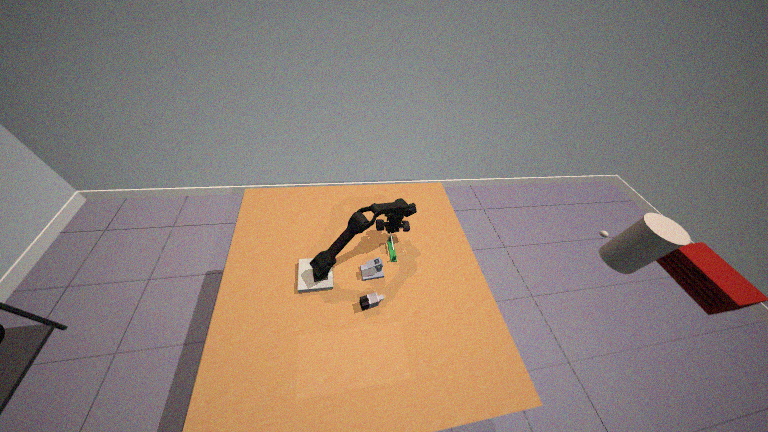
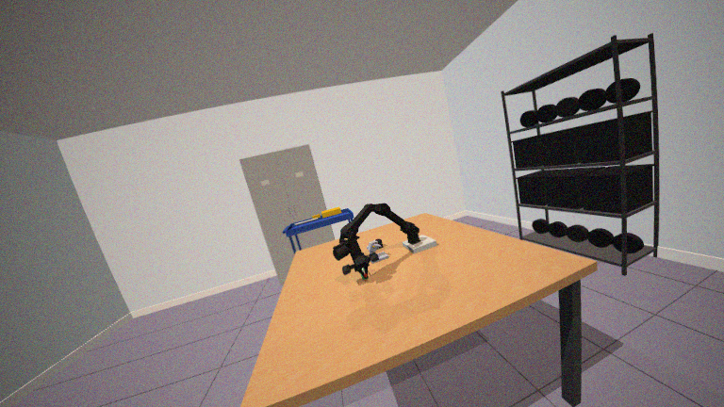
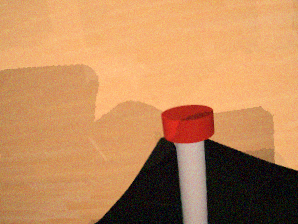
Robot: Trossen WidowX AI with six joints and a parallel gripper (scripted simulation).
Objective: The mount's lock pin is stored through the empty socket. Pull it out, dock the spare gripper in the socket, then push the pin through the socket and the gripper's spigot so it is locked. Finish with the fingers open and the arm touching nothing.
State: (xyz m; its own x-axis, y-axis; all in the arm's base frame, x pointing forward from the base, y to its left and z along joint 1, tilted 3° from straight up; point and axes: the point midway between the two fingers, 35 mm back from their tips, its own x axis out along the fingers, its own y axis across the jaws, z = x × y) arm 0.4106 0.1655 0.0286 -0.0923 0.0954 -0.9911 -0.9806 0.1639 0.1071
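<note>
Now: gripper tip 10 mm past the green strip and 100 mm to the left of it. Round my gripper tip: spare gripper 200 mm behind, 360 mm to the right, 10 mm above; grey mount 140 mm behind, 200 mm to the right, 30 mm above.
</note>
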